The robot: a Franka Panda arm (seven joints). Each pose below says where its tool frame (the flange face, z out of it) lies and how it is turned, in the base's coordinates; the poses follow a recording.
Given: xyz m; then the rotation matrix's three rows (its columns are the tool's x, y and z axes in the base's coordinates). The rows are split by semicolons.
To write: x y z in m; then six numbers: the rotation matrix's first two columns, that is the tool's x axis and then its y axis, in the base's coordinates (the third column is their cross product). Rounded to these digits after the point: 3 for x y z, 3 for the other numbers.
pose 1, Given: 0.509, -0.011, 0.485; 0.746, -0.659, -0.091; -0.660, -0.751, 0.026; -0.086, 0.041, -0.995
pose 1, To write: 0.509, -0.011, 0.485, 0.746, -0.660, -0.086, -0.659, -0.751, 0.041
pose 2, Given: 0.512, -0.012, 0.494; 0.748, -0.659, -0.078; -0.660, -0.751, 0.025; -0.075, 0.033, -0.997
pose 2, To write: 0.512, -0.012, 0.494, 0.748, -0.660, -0.075, -0.659, -0.751, 0.033
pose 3, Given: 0.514, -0.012, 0.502; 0.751, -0.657, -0.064; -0.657, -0.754, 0.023; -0.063, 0.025, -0.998
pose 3, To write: 0.514, -0.012, 0.502, 0.751, -0.657, -0.063, -0.657, -0.754, 0.025
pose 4, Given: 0.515, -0.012, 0.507; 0.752, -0.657, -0.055; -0.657, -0.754, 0.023; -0.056, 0.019, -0.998
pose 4, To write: 0.515, -0.012, 0.507, 0.752, -0.657, -0.056, -0.657, -0.754, 0.019
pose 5, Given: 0.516, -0.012, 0.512; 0.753, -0.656, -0.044; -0.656, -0.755, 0.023; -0.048, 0.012, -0.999
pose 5, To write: 0.516, -0.012, 0.512, 0.753, -0.656, -0.048, -0.656, -0.755, 0.012
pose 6, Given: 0.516, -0.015, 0.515; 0.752, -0.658, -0.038; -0.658, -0.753, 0.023; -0.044, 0.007, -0.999
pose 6, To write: 0.516, -0.015, 0.515, 0.752, -0.658, -0.044, -0.658, -0.753, 0.007
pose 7, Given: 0.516, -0.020, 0.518; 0.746, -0.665, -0.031; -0.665, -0.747, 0.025; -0.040, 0.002, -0.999
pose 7, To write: 0.516, -0.020, 0.518, 0.746, -0.665, -0.040, -0.665, -0.747, 0.002
